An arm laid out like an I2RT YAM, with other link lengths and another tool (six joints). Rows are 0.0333 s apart.
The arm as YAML. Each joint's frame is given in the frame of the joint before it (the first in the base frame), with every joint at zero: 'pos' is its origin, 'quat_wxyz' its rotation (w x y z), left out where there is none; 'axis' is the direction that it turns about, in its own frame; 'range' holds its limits. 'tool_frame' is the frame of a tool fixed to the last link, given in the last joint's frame.
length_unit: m
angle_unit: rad
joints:
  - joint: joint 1
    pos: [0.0, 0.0, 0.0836]
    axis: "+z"
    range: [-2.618, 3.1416]
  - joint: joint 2
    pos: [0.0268, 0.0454, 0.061]
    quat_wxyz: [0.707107, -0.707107, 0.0, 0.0]
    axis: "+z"
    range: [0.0, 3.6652]
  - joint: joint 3
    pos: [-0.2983, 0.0, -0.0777]
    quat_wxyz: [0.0, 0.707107, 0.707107, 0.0]
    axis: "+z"
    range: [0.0, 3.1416]
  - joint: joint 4
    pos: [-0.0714, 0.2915, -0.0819]
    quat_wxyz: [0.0, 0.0, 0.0, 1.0]
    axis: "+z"
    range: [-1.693, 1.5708]
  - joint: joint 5
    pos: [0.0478, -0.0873, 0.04]
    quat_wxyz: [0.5, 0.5, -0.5, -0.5]
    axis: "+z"
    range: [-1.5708, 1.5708]
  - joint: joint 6
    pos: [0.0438, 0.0, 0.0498]
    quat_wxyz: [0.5, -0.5, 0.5, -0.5]
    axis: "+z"
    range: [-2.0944, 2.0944]
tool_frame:
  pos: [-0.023, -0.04, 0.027]
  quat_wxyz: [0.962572, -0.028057, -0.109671, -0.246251]
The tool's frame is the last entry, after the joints.
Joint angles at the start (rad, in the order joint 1, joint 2, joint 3, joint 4, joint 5, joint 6):
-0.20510 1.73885 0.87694 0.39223 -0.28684 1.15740
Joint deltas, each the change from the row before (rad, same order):
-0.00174 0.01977 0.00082 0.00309 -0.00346 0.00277
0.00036 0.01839 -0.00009 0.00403 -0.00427 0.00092
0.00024 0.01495 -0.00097 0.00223 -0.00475 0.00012
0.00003 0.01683 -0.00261 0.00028 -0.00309 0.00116
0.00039 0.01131 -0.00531 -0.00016 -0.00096 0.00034
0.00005 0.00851 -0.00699 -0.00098 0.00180 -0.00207
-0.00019 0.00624 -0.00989 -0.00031 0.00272 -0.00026
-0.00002 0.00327 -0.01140 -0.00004 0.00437 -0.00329
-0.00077 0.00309 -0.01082 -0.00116 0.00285 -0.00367
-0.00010 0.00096 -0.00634 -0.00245 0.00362 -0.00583
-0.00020 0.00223 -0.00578 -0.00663 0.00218 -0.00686
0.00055 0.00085 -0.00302 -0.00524 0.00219 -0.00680
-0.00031 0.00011 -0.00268 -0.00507 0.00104 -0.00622
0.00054 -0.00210 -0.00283 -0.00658 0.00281 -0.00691
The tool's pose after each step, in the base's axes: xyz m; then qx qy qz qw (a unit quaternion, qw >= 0). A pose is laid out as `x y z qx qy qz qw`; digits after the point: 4 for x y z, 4 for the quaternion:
0.4374 -0.0344 0.1550 0.8210 0.3414 0.4085 0.2060
0.4378 -0.0340 0.1480 0.8238 0.3432 0.4042 0.2005
0.4376 -0.0335 0.1419 0.8262 0.3452 0.4002 0.1953
0.4367 -0.0331 0.1343 0.8301 0.3466 0.3938 0.1890
0.4350 -0.0325 0.1280 0.8335 0.3477 0.3878 0.1842
0.4326 -0.0322 0.1220 0.8367 0.3489 0.3812 0.1812
0.4295 -0.0318 0.1162 0.8404 0.3491 0.3744 0.1781
0.4259 -0.0314 0.1110 0.8432 0.3499 0.3678 0.1768
0.4222 -0.0313 0.1061 0.8459 0.3510 0.3612 0.1751
0.4199 -0.0313 0.1032 0.8472 0.3528 0.3565 0.1755
0.4171 -0.0312 0.0997 0.8489 0.3555 0.3501 0.1743
0.4154 -0.0310 0.0977 0.8495 0.3582 0.3459 0.1745
0.4138 -0.0311 0.0962 0.8499 0.3606 0.3424 0.1745
0.4122 -0.0309 0.0952 0.8501 0.3631 0.3387 0.1753

